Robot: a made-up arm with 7 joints.
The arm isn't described. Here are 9 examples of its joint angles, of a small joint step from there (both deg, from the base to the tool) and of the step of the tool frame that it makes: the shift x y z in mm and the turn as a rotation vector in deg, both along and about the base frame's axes.
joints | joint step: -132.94 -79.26 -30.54 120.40 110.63 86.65 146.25 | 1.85 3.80 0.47 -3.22 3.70 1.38 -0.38
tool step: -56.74 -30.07 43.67 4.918 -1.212 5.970
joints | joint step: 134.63 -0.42 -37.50 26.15 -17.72 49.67 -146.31 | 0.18 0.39 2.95 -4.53 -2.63 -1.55 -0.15
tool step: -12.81 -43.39 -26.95 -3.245 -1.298 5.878
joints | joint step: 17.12 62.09 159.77 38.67 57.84 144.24 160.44 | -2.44 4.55 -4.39 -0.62 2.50 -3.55 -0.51
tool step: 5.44 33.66 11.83 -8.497 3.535 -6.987
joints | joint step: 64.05 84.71 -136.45 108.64 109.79 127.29 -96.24 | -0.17 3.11 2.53 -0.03 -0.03 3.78 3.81
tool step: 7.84 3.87 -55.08 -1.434 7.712 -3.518
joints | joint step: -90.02 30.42 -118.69 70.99 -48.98 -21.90 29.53 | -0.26 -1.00 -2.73 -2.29 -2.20 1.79 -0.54
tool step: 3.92 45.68 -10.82 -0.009 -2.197 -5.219
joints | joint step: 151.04 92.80 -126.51 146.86 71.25 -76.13 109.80 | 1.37 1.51 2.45 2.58 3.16 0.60 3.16
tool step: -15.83 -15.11 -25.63 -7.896 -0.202 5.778
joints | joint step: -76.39 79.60 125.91 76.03 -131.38 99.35 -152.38 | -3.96 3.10 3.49 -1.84 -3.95 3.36 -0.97
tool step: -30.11 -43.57 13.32 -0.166 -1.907 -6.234
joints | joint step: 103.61 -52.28 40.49 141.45 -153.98 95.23 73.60 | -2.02 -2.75 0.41 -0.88 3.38 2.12 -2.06
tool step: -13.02 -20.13 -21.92 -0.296 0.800 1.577
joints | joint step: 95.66 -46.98 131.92 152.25 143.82 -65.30 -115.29 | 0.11 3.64 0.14 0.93 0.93 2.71 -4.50
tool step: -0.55 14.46 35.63 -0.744 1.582 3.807
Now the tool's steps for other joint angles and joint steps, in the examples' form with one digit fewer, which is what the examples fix.
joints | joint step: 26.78 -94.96 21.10 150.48 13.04 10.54 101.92 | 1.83 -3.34 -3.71 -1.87 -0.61 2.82 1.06
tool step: 9.5 -24.7 -20.6 2.45 2.44 0.54
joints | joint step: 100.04 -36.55 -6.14 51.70 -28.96 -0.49 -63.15 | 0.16 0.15 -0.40 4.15 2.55 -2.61 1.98
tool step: 12.1 -20.0 46.0 5.89 5.29 0.69
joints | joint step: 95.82 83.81 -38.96 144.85 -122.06 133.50 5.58 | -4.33 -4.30 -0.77 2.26 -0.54 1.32 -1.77
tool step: 43.6 -14.5 70.7 7.01 -0.71 -4.75
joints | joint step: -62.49 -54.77 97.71 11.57 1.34 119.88 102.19 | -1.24 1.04 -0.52 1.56 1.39 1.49 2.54
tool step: 3.4 10.6 -1.5 -0.44 -1.36 -1.65
